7 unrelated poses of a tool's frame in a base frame.
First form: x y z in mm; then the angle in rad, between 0 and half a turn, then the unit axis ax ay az.
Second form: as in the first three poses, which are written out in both.
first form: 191 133 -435 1.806 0.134 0.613 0.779
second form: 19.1 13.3 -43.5 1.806 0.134 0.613 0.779
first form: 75 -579 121 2.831 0.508 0.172 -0.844
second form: 7.5 -57.9 12.1 2.831 0.508 0.172 -0.844
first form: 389 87 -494 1.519 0.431 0.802 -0.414
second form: 38.9 8.7 -49.4 1.519 0.431 0.802 -0.414
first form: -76 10 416 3.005 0.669 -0.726 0.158
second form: -7.6 1.0 41.6 3.005 0.669 -0.726 0.158
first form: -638 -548 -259 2.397 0.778 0.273 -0.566
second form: -63.8 -54.8 -25.9 2.397 0.778 0.273 -0.566
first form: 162 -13 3 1.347 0.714 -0.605 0.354
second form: 16.2 -1.3 0.3 1.347 0.714 -0.605 0.354
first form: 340 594 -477 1.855 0.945 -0.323 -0.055
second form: 34.0 59.4 -47.7 1.855 0.945 -0.323 -0.055
